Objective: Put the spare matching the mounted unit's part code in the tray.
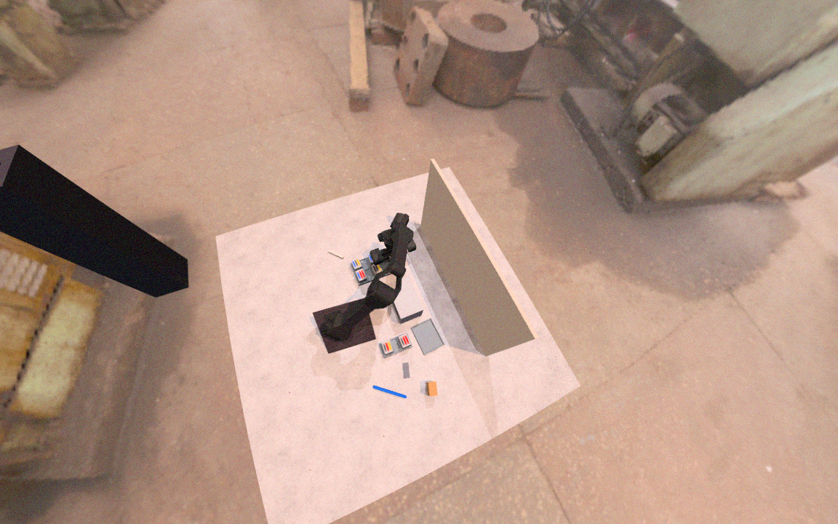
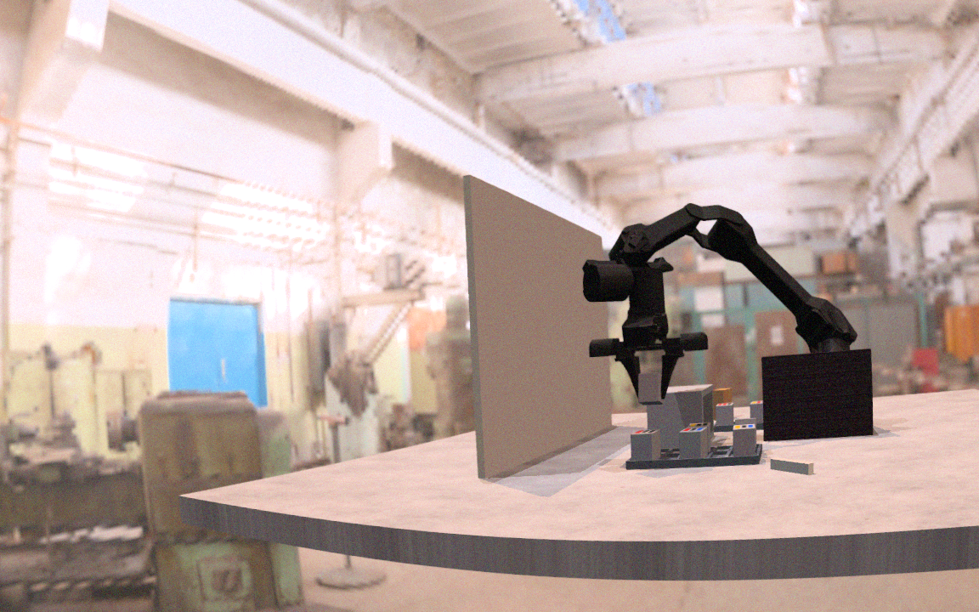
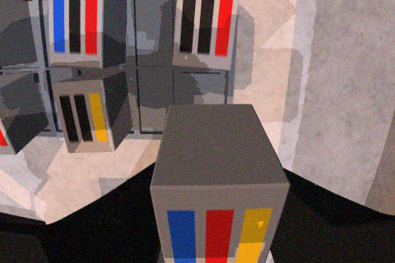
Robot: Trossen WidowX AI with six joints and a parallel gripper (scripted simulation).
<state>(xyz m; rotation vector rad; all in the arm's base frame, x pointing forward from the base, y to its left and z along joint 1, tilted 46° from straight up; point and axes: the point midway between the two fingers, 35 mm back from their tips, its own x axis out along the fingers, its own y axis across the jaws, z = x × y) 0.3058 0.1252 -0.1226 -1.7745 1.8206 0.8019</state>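
The grey tray is 3 cm ahead of my gripper tip, 35 cm to the right of it and 9 cm below it. Also, from my gripper tip: grey mounted unit (1 cm behind, 17 cm to the right, 4 cm below); then upright board (23 cm ahead, 17 cm to the right, 13 cm above).
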